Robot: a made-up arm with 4 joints.
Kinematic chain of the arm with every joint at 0, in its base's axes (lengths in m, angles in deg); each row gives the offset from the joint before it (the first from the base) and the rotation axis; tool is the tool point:
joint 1: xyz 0 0 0.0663 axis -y
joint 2: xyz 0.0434 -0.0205 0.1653 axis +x
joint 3: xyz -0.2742 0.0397 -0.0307 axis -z
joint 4: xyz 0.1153 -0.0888 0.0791 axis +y
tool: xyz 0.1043 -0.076 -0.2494
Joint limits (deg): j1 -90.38..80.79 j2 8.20..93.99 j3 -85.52..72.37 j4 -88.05..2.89
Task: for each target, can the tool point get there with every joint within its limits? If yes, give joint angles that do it. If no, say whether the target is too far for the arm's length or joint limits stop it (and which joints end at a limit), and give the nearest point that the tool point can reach.
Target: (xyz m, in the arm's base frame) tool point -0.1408 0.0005 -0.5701
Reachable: no: joint limits stop it (at a limit: joint 3, joint 4) | nearest point -0.0754 -0.0052 -0.2744 | short by 0.303 m
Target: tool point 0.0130 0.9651 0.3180
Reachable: no: too far | nearest point 0.0124 0.3824 0.3070 | short by 0.583 m
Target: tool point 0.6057 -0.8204 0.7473
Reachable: no: too far | nearest point 0.2506 -0.3984 0.3480 | short by 0.681 m
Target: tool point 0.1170 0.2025 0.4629
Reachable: yes | joints -5.38 35.52 -65.41 -71.08
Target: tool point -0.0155 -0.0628 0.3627
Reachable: yes | joints 42.35 69.44 -23.92 -70.22
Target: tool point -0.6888 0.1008 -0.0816
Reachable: no: joint limits stop it (at a limit: joint 1, joint 3, joint 4) | nearest point -0.5711 0.0801 0.1207 | short by 0.235 m
